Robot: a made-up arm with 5 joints.
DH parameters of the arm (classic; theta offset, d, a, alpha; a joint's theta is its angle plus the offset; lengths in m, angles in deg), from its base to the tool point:
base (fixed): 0 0.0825 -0.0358 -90
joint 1: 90 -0.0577 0.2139 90
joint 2: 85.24 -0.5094 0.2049 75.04
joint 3: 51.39 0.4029 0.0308 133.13
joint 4: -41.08 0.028 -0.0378 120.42
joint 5: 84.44 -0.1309 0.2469 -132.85
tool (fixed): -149.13 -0.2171 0 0
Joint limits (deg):
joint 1: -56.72..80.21
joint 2: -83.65..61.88
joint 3: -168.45..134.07
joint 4: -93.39..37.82
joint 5: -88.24..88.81
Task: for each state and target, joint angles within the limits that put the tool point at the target. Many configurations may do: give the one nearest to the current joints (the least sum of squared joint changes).
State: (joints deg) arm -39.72 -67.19 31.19 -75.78 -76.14
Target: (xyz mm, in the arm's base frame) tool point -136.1 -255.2 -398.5
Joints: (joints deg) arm -37.46 -61.76 19.15 -59.08 -65.78
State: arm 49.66 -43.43 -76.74 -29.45 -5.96
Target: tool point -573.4 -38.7 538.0
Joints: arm 76.30 -27.97 -50.62 -27.08 15.66
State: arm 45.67 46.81 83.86 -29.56 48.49
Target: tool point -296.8 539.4 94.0
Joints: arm 33.83 50.11 90.34 -47.29 80.77
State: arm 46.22 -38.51 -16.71 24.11 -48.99
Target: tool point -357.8 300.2 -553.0
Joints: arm 3.94 -9.52 -25.34 37.67 -55.82
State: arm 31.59 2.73 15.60 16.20 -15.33
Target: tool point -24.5 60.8 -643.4
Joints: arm -17.31 -33.67 -3.85 37.82 -52.47
